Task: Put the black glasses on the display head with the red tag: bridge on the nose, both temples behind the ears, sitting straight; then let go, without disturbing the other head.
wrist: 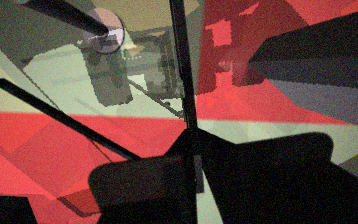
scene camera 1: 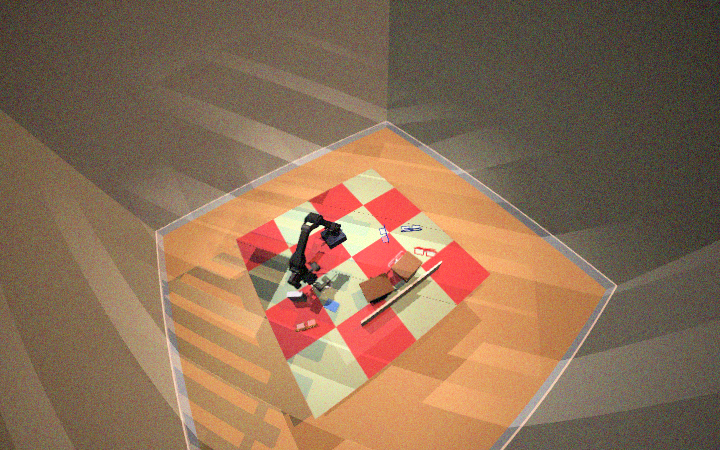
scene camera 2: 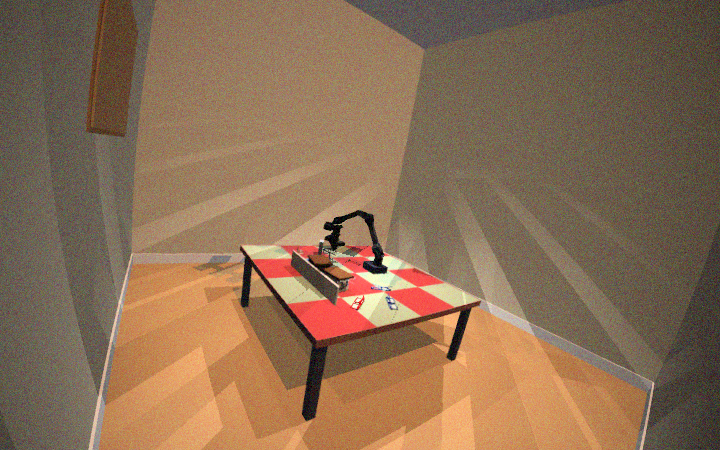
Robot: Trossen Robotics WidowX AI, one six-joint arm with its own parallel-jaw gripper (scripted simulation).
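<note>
Long pale board (scene camera 2: 329, 289) in sight. My gripper (wrist: 191, 133) visible.
</note>
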